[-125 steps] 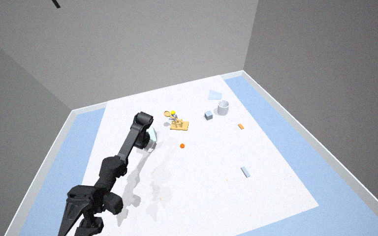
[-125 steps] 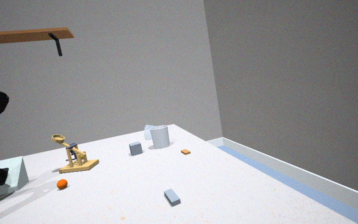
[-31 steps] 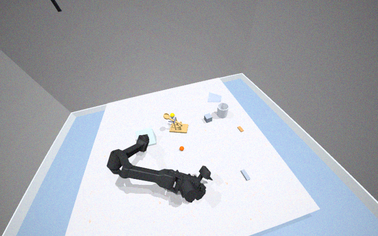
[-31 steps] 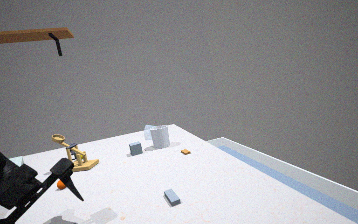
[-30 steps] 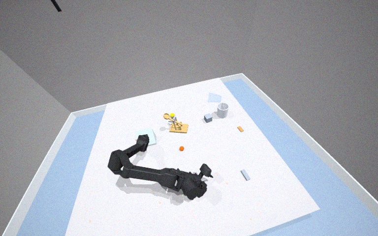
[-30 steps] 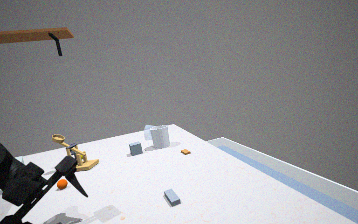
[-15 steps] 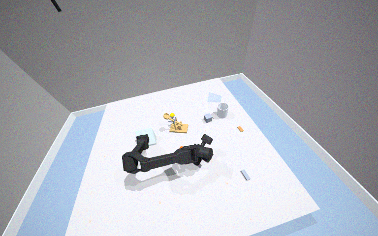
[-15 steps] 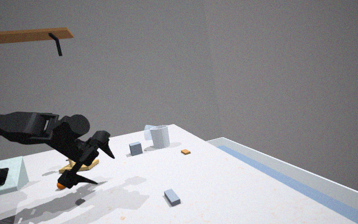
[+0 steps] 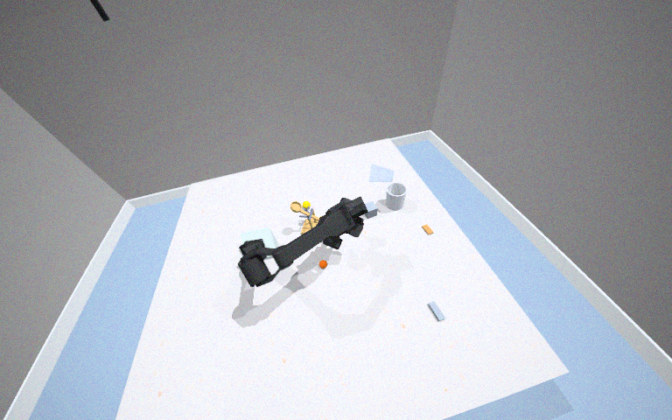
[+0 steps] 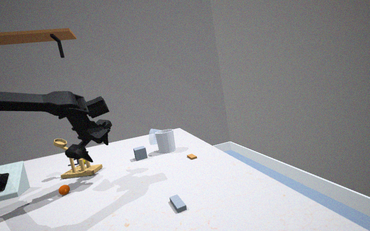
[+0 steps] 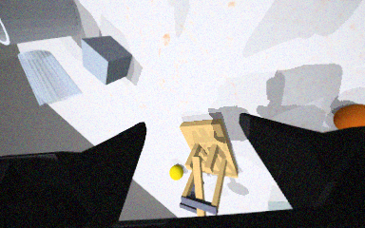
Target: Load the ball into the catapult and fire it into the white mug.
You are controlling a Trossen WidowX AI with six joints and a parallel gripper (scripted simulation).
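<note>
Now: gripper tip 130 mm past the wooden catapult, 110 mm to the right of it and 10 mm above it. Also, from my gripper tip: yellow ball 150 mm behind, 230 mm to the left, 70 mm below; grey cube 140 mm ahead, 110 mm to the left, 60 mm below; orange ball 110 mm behind, 110 mm to the right, 70 mm below.
</note>
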